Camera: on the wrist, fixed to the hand. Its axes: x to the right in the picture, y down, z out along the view.
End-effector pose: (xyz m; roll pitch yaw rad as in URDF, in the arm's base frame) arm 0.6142 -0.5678 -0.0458 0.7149 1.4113 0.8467
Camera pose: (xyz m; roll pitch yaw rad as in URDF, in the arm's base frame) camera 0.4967 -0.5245 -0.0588 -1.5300 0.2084 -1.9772
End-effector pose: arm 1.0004 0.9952 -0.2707 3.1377 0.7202 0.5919
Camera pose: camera 1.0970 0.9915 -0.1901 -2.3379 -0.3565 1.7432
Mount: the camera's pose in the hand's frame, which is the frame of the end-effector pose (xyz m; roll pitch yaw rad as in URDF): 0.0056 0.0574 -0.1119 0.0254 0.5438 -1.5045
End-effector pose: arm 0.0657 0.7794 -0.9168 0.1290 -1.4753 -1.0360
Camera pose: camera 0.1799 0.7266 -0.9211 1.4873 0.0030 -1.9310
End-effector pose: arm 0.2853 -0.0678 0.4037 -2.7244 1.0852 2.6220
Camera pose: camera 0.2709 0.0531 0.4356 -1.8666 -0.3385 -3.0110
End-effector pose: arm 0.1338 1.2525 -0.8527 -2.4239 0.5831 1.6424
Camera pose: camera 0.2482 1.2911 -0.8169 -1.9824 -0.8678 2.1301
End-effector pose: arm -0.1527 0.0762 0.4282 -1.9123 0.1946 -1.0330
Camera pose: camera -0.2586 0.0104 0.4108 -0.9049 -1.2482 -1.7220
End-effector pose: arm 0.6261 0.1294 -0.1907 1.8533 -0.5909 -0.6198
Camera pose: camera 0.6439 0.2291 -0.1159 2.3666 0.5582 0.4281
